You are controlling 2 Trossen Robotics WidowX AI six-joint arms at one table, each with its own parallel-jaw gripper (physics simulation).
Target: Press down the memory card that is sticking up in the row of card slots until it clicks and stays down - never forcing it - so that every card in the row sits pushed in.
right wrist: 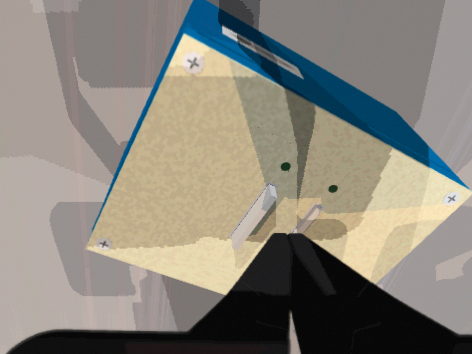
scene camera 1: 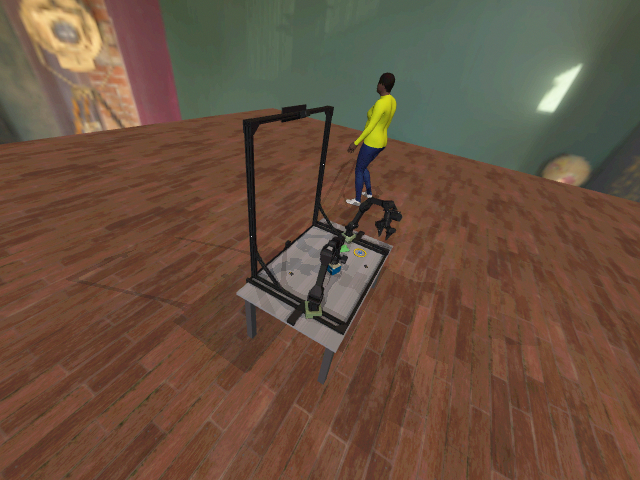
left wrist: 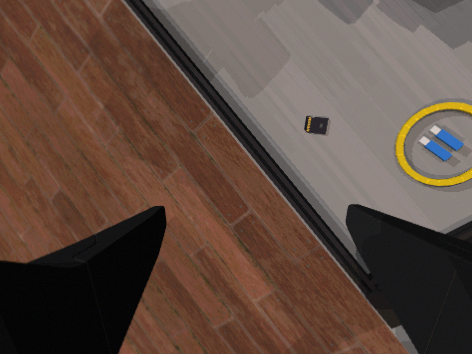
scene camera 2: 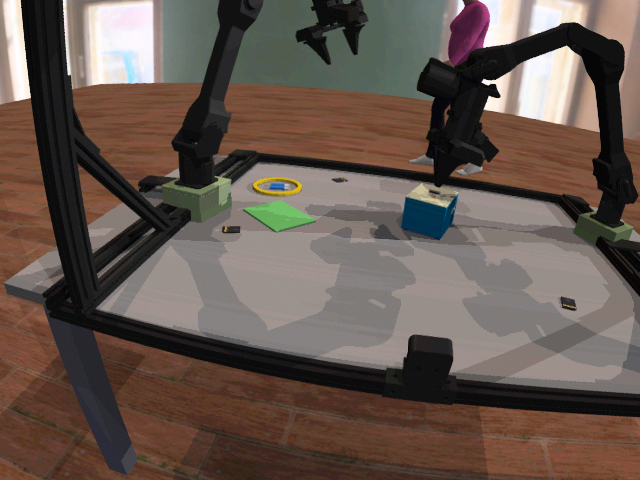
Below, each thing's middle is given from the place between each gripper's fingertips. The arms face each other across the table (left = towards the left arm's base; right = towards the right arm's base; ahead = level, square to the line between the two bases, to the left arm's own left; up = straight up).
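Labels:
My left hand is 29 cm above the green square sheet (scene camera 2: 278,216), 30 cm past it and 11 cm to the right of it. The sheet is 80 mm below my right hand and 300 mm to the left of it. By its middle, the sheet is nearer to my right hand than to my left hand.

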